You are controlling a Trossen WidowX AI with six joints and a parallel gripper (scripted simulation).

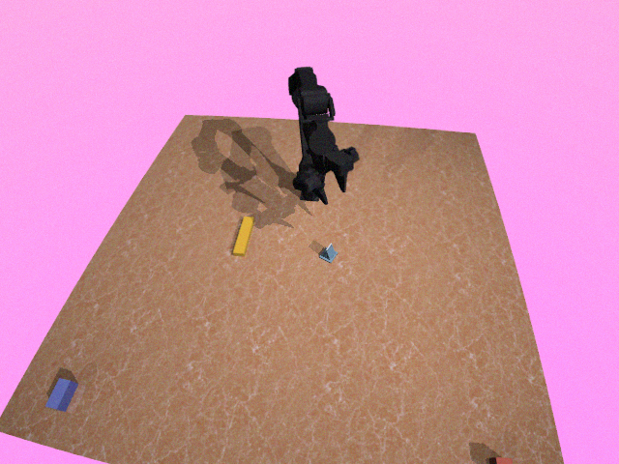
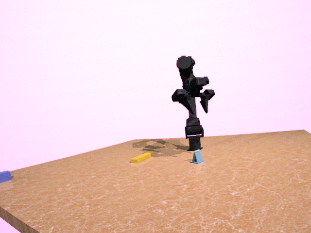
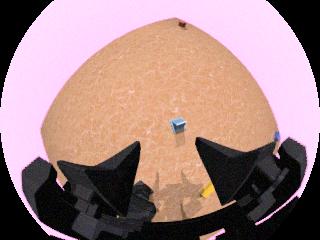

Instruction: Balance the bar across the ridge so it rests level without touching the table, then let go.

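The yellow bar lies 30 mm ahead of my gripper tip, 270 mm to the right of it and 170 mm below it. From my gripper tip the other things lie so: blue block 560 mm ahead, 590 mm to the right, 160 mm below; then red block 560 mm ahead, 410 mm to the left, 160 mm below.
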